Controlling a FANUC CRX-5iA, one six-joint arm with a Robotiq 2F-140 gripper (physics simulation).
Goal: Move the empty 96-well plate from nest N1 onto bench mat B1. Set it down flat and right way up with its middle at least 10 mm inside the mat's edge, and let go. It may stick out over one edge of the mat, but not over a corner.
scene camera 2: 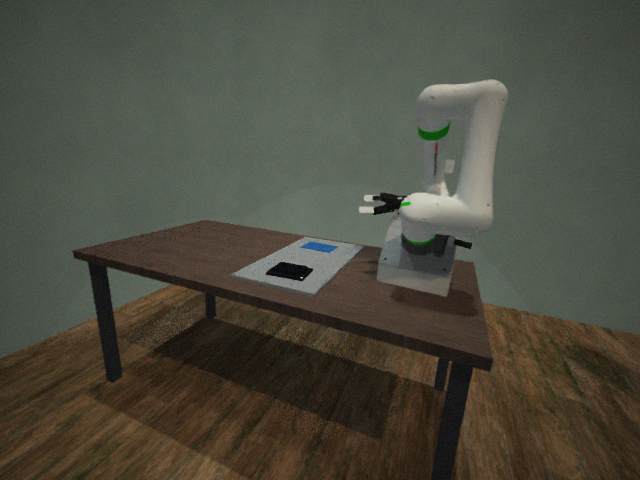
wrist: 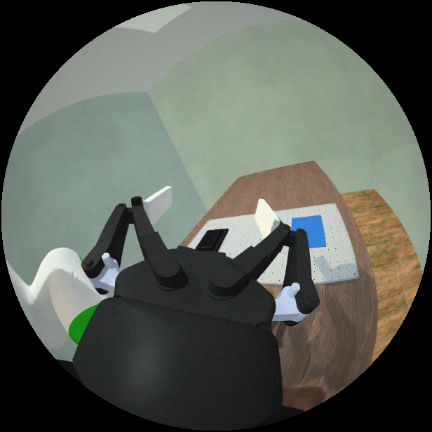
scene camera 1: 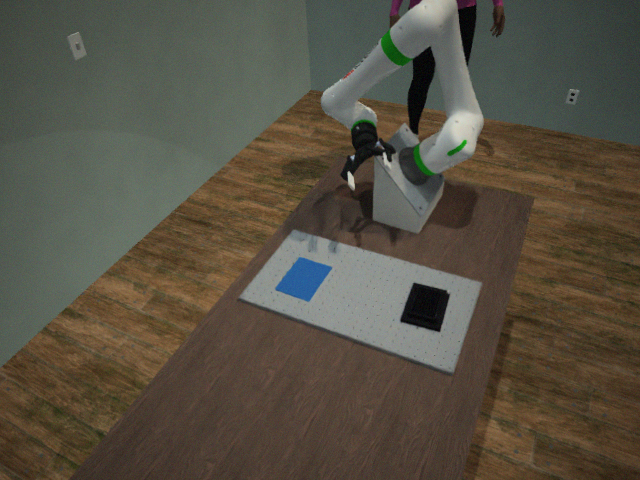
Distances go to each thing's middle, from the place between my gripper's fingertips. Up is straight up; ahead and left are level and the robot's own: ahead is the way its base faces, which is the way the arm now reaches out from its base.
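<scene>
Blue bench mat (scene camera 1: 303, 279): my hand is 28 cm above it, 9 cm to the left of it and 27 cm short of it. Black 96-well plate (scene camera 1: 426, 303): far below my hand, a fair way ahead of it and far to the left of it.
</scene>
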